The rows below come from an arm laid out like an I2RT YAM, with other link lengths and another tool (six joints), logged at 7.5 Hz.
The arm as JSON. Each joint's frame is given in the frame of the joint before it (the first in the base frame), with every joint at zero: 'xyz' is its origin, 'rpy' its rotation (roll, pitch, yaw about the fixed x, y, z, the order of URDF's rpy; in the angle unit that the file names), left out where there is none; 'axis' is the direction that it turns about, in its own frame. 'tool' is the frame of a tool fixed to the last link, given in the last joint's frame.
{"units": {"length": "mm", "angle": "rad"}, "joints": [
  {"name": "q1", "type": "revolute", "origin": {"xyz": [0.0, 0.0, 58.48]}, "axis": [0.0, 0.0, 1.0]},
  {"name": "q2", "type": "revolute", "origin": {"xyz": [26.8, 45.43, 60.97]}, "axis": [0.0, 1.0, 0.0]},
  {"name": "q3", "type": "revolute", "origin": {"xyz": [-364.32, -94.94, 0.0]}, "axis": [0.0, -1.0, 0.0]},
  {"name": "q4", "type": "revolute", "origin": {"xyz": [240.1, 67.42, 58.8]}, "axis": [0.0, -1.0, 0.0]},
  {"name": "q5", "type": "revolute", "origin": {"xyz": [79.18, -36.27, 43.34]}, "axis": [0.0, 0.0, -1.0]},
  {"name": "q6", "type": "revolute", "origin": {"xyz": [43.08, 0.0, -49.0]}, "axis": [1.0, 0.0, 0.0]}
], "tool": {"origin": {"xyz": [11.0, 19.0, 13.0], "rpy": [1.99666, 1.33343, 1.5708]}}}
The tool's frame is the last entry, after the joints.
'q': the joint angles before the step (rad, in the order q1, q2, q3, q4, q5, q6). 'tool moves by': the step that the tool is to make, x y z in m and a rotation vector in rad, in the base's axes. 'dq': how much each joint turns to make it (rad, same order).
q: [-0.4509 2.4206 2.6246 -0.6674 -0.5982 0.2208]
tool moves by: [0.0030 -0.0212 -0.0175 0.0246 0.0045 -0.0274]
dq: [-0.0277 0.0333 -0.0038 0.0342 -0.0092 0.0215]
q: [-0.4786 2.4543 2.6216 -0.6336 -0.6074 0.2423]
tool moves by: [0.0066 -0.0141 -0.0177 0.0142 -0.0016 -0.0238]
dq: [-0.0139 0.0350 -0.0020 0.0432 0.0029 0.0199]
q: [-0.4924 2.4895 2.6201 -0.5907 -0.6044 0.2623]
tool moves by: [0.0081 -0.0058 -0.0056 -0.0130 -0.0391 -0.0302]
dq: [-0.0001 0.0216 0.0003 0.0748 0.0244 0.0229]
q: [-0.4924 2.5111 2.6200 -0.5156 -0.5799 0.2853]
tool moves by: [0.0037 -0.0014 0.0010 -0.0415 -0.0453 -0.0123]
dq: [0.0016 0.0002 -0.0196 0.0736 0.0185 -0.0107]
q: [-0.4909 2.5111 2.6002 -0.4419 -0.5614 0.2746]
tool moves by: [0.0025 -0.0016 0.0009 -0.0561 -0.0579 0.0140]
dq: [-0.0014 0.0012 -0.0222 0.0845 -0.0076 -0.0306]
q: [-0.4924 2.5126 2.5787 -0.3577 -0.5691 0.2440]
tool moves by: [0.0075 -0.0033 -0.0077 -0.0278 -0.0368 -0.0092]
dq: [0.0015 0.0259 0.0057 0.0632 0.0122 -0.0048]
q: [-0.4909 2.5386 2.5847 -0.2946 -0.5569 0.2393]
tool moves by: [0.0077 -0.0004 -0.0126 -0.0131 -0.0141 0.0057]
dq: [0.0047 0.0246 -0.0044 0.0444 0.0002 -0.0060]
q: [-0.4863 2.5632 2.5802 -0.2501 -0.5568 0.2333]
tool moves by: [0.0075 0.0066 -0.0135 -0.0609 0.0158 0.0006]
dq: [0.0137 0.0122 -0.0140 0.0062 0.0275 -0.0658]
